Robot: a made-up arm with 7 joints.
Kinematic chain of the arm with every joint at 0, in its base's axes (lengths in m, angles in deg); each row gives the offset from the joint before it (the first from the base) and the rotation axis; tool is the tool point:
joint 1: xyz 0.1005 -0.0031 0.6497 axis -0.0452 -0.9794 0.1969
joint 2: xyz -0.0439 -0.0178 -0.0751 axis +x
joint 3: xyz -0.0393 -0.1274 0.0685 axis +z
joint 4: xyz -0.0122 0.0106 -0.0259 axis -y
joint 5: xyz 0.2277 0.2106 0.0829 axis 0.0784 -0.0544 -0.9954
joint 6: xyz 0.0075 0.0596 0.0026 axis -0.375 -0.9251 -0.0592
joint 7: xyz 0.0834 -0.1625 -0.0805 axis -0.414 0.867 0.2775
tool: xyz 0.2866 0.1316 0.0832
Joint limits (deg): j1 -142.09..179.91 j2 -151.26..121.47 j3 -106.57..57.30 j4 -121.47..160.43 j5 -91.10..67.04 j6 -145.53..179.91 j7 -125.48..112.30
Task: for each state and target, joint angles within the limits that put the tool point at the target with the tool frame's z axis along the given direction. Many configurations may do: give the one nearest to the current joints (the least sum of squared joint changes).
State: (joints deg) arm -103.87 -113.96 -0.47 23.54 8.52 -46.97 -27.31
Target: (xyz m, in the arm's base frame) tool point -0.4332 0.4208 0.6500 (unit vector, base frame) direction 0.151 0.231 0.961
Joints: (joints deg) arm -103.31 -150.83 -14.60 57.81 -3.17 -7.75 -36.09
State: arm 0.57 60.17 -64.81 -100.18 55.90 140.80 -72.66
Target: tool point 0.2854 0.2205 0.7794 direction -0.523 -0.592 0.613
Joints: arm -19.87 51.39 -20.43 -121.47 49.63 133.04 -69.32
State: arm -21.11 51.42 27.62 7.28 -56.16 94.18 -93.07
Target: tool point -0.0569 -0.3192 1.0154 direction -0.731 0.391 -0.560
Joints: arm -60.06 52.69 29.81 35.67 -28.65 79.89 -56.56
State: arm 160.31 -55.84 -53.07 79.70 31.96 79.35 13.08
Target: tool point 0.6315 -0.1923 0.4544 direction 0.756 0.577 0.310
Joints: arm 179.91 -22.16 -1.96 113.55 63.46 46.55 9.71
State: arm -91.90 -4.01 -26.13 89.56 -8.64 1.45 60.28
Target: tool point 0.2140 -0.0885 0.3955 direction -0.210 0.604 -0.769
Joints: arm -96.11 -23.33 -26.85 94.60 -44.77 -19.72 100.39
